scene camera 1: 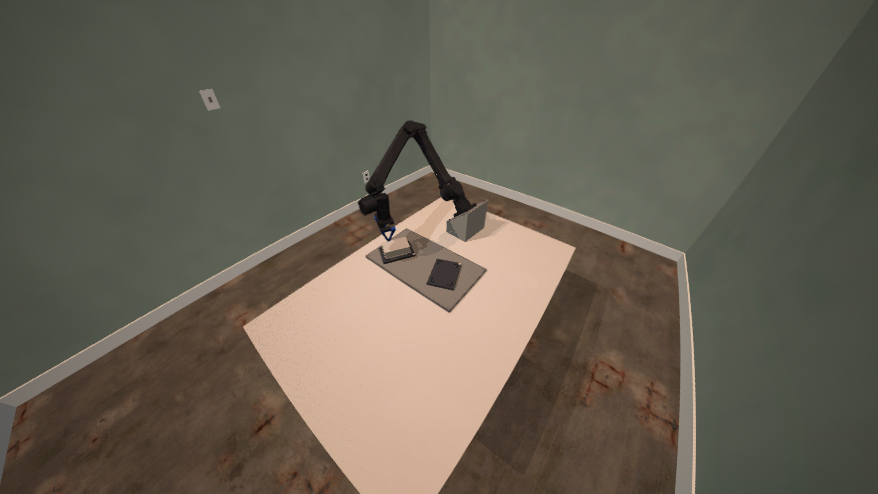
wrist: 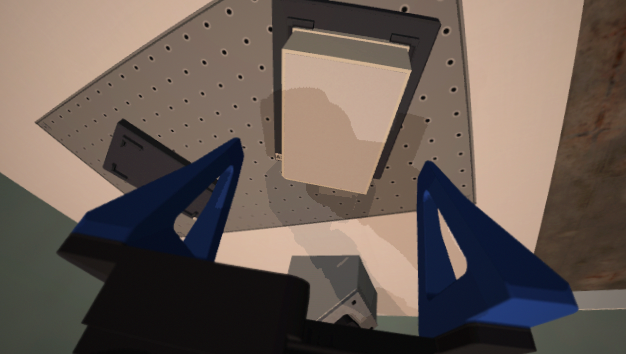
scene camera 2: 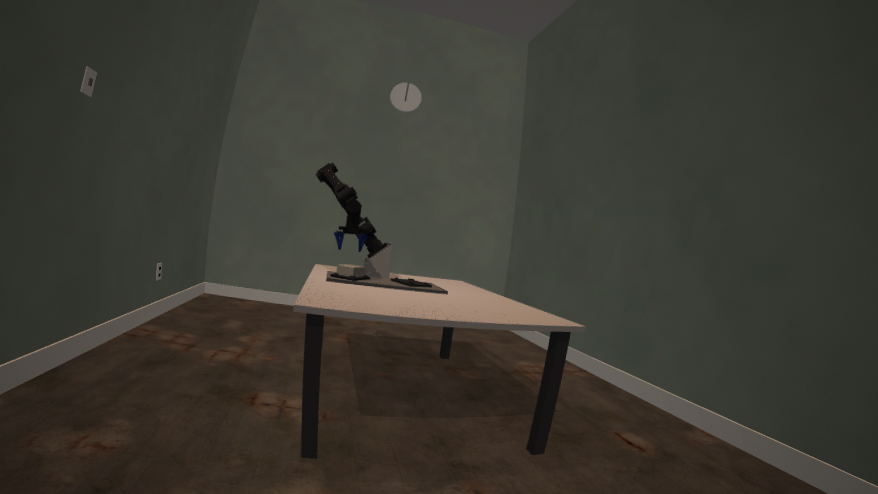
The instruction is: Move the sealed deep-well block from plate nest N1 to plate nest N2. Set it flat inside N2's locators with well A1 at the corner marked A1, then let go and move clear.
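Places are measured from the arm's base along level axes (x ahead, y left, z up), in centimetres.
Where they show: gripper, fingertip midpoint: [scene camera 1: 385, 235] [wrist: 329, 157] [scene camera 2: 349, 250]; arm's base, link origin: [scene camera 1: 465, 211] [scene camera 2: 378, 251].
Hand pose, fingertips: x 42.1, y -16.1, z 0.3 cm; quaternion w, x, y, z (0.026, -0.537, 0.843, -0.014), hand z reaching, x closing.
Things, the pixels of their top centre, and the offset from my fingertips. "pt": a spot on its surface instead. Level surfaces: height alone.
- pale sealed deep-well block, top centre: [wrist: 332, 136] [scene camera 2: 351, 265] [scene camera 1: 395, 244] dy +2.0, dx -3.4, dz -6.6 cm
- small A1 label, surface spot: [wrist: 278, 157] pt dy +10.5, dx -7.4, dz -10.8 cm
- grey perforated board, top centre: [wrist: 233, 159] [scene camera 2: 383, 280] [scene camera 1: 423, 262] dy +17.3, dx -7.2, dz -11.9 cm
- pale table, surface height: dz -13.3 cm
The pale sealed deep-well block [scene camera 1: 397, 247] [scene camera 2: 351, 269] [wrist: 340, 110] sits in a dark plate nest [scene camera 1: 399, 259] [wrist: 422, 30] and looks flat. A small A1 label [wrist: 278, 157] shows at a corner of that nest in the wrist view. The other dark plate nest [scene camera 1: 445, 274] [scene camera 2: 411, 282] [wrist: 145, 155] is empty, with corner locators; a blue finger partly hides it in the wrist view. I cannot read which nest is N1 or N2. My gripper [scene camera 1: 388, 238] [scene camera 2: 350, 250] [wrist: 329, 157] is open and empty, above the block and apart from it.
Both nests stand on a grey perforated board [scene camera 1: 448, 299] [wrist: 200, 85] on the pale table [scene camera 1: 392, 368] [scene camera 2: 442, 310]. The arm's grey angled base [scene camera 1: 472, 222] [scene camera 2: 379, 264] [wrist: 325, 275] stands behind the board. The table edge lies near the occupied nest.
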